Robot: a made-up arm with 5 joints.
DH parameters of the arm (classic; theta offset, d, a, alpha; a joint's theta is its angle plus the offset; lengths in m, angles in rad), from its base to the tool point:
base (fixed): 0 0.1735 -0.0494 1.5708
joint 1: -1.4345 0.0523 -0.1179 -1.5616
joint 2: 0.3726 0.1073 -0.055 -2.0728
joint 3: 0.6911 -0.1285 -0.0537 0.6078
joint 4: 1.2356 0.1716 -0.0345 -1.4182
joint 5: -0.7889 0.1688 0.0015 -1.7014
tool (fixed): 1.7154 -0.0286 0 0
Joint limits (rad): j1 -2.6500..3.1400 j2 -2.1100..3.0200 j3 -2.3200..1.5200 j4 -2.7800..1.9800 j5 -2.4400..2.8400
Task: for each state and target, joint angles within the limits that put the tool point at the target. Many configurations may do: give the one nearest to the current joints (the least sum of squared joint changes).
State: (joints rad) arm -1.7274 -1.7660 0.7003 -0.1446 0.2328
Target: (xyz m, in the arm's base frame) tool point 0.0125 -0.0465 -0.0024
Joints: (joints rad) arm -0.9917 -1.7897 1.2384 -0.7969 0.3835
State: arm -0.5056 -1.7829 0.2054 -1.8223 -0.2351
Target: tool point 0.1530 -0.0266 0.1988
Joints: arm 0.3817 -2.1100 0.8226 -0.9216 -0.3000
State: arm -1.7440 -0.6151 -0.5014 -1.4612 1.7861
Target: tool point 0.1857 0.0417 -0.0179
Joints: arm -2.2022 -0.1696 -0.4182 -0.9990 1.7730
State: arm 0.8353 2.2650 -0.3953 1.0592 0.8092
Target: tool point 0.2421 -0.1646 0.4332
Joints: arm 0.2640 2.4115 -0.2153 1.3833 0.7610
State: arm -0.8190 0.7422 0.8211 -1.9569 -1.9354
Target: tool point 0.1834 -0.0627 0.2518
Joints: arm -1.2282 0.4591 0.8219 -1.9080 -1.9232
